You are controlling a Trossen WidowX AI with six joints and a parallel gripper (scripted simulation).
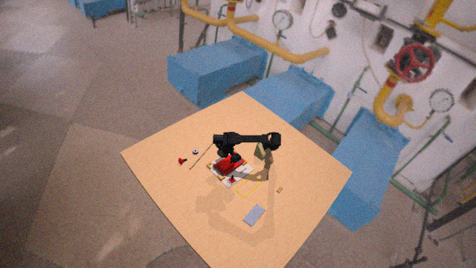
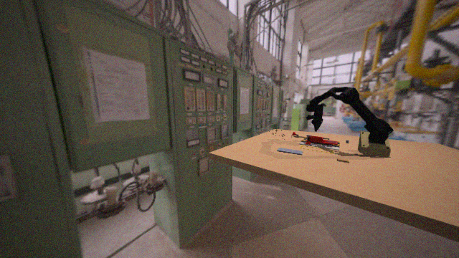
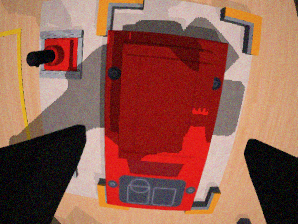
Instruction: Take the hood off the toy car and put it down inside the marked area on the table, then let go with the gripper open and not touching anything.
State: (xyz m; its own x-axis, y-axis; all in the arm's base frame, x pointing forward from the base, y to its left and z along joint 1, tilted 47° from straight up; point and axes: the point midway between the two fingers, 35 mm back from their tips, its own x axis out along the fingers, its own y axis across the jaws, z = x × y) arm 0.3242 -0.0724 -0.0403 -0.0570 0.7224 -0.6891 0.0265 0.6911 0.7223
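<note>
Now: gripper tip 6 cm above the red hood. Round my gripper tip: wheel (7 cm ahead, 23 cm to the right, 9 cm below); then grey-blue flat panel (11 cm ahead, 38 cm to the left, 10 cm below); then thin rod (5 cm ahead, 18 cm to the right, 10 cm below).
</note>
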